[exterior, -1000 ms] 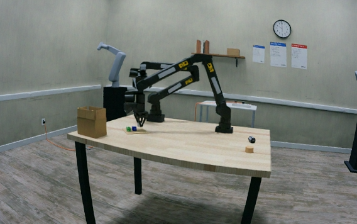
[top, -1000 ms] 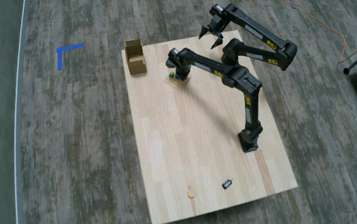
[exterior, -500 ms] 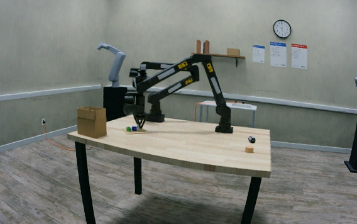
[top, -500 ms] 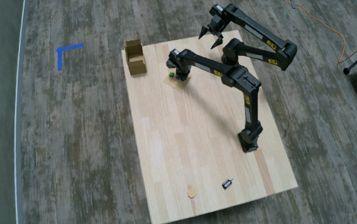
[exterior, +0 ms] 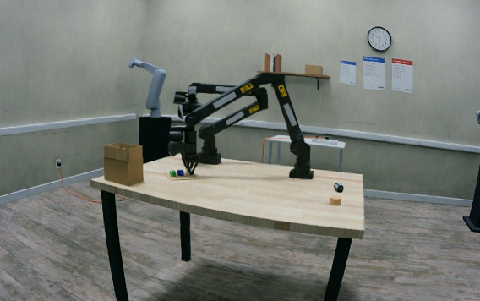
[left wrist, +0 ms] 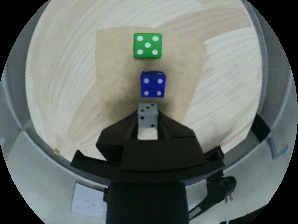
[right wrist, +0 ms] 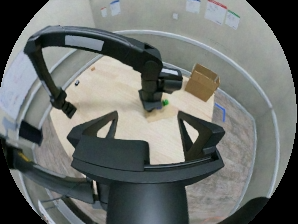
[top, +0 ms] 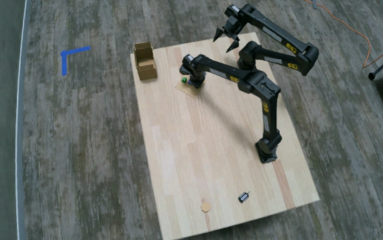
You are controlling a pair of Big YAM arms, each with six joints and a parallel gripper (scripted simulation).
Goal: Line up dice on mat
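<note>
The white die is right at my left hand. Round my left hand: blue die (40 mm ahead, 30 mm to the right); green die (80 mm ahead, 50 mm to the right); tan mat (40 mm ahead, 20 mm to the right, 10 mm below).
</note>
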